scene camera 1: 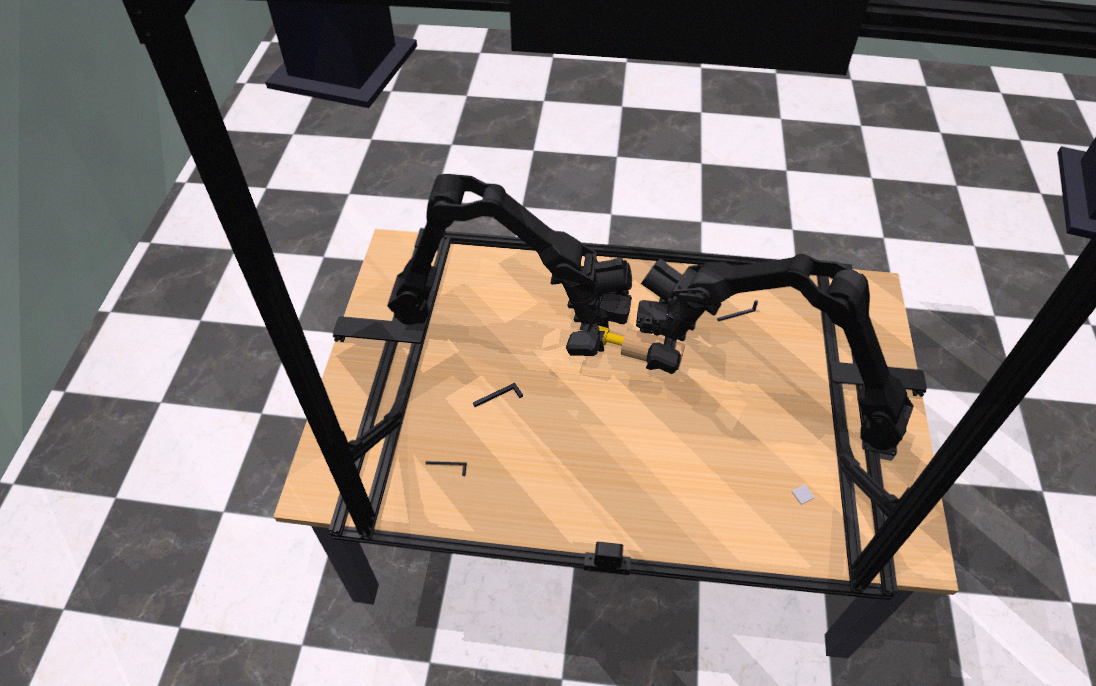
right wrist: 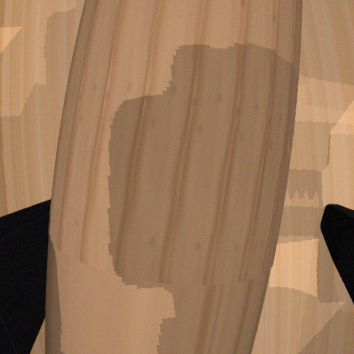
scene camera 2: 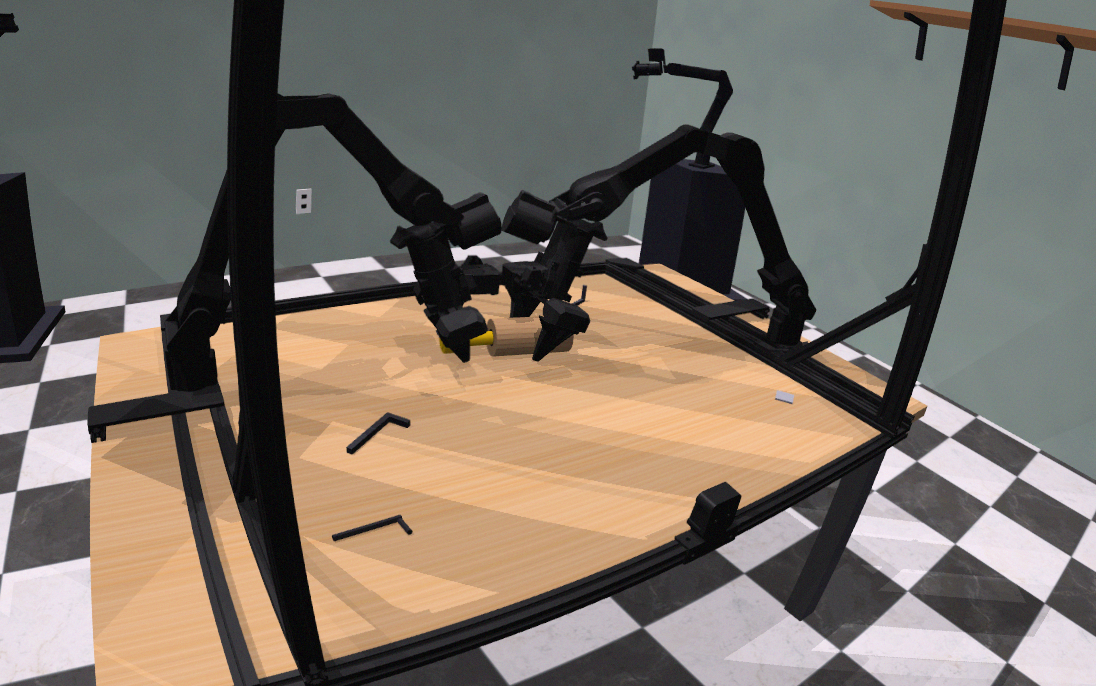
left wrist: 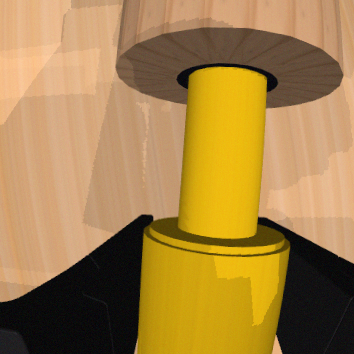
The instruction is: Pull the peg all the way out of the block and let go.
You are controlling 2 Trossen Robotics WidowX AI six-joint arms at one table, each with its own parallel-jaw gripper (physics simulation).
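Places are measured from the left arm's base along level axes (x ahead, y left, z up), in millimetres.
Pixels of known places: left gripper, fingertip midpoint: (scene camera 1: 604, 344) (scene camera 2: 462, 355) (left wrist: 202, 227); right gripper, fingertip midpoint: (right wrist: 207, 211) (scene camera 2: 522, 347); left arm's base, link origin: (scene camera 1: 410, 316) (scene camera 2: 192, 385); right arm's base, link origin: (scene camera 1: 878, 438) (scene camera 2: 783, 341).
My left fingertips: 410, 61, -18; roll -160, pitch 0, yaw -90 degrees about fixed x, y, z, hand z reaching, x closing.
Observation:
Ahead of a thing's pixels: the offset from my left fingertips to its top centre, as dx, dy, dz. "spot": to the spot under its first point.
A yellow peg @(+29, -1, +45) (scene camera 1: 614, 338) (scene camera 2: 482, 338) (left wrist: 222, 155) has its narrow shaft in the hole of a brown wooden cylinder block @(+103, -4, +55) (scene camera 1: 634, 347) (scene camera 2: 513, 338) (left wrist: 230, 15) (right wrist: 185, 125). A stretch of shaft shows between the block and the peg's thick handle. The block lies on its side at the table. My left gripper (scene camera 2: 451, 343) (left wrist: 202, 227) is shut on the handle. My right gripper (scene camera 2: 529, 334) (right wrist: 207, 211) is open around the block, one finger on each side. In the right wrist view a gap shows at the picture-right finger; the picture-left finger is partly hidden by the block.
Black L-shaped keys (scene camera 1: 496, 394) (scene camera 2: 372, 527) lie at the left, and another @(+254, +160, +31) (scene camera 1: 737, 312) (scene camera 2: 583, 293) behind the right arm. A small grey square @(spot: +440, -234, +2) (scene camera 1: 802, 494) (scene camera 2: 783, 397) lies at the right. A black box @(spot: +129, -473, +52) (scene camera 1: 608, 555) (scene camera 2: 715, 511) sits on the front rail. The two wrists are close together.

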